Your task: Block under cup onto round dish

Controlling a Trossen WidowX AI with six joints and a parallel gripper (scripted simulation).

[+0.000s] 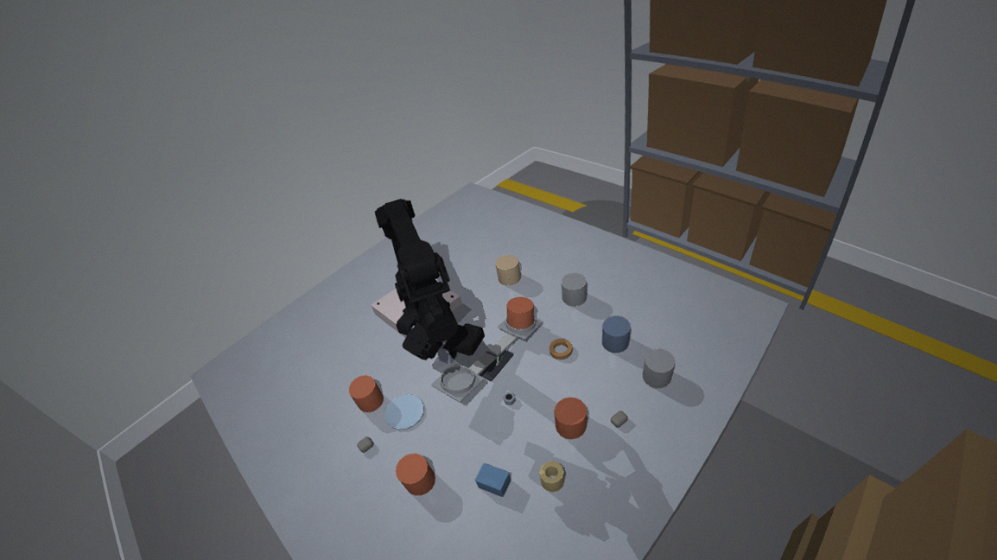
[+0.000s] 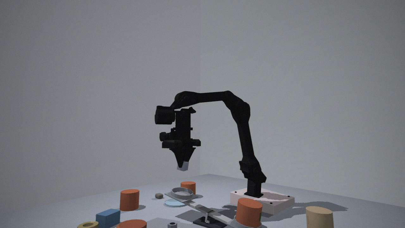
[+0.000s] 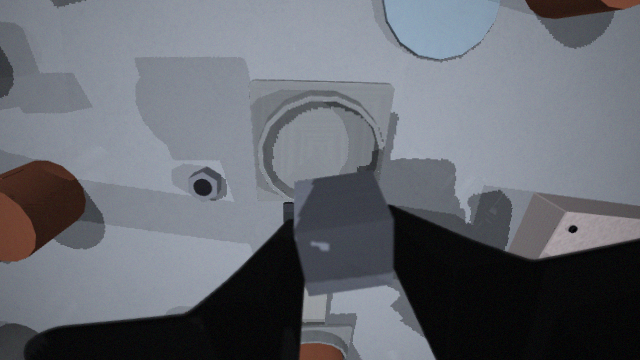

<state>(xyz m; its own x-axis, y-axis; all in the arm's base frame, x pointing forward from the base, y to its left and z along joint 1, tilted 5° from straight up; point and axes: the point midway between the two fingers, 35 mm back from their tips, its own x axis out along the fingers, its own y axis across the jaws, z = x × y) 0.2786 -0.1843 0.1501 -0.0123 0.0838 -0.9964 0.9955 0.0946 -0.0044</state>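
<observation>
The pale blue round dish lies 17 cm below my gripper tip, 11 cm to the right of it and 11 cm behind it. Also, from my gripper tip: small balance (15 cm below, 12 cm to the left, 2 cm ahead); then nut (16 cm below, 11 cm ahead, 4 cm to the left); then grey block (right at my gripper tip).
</observation>
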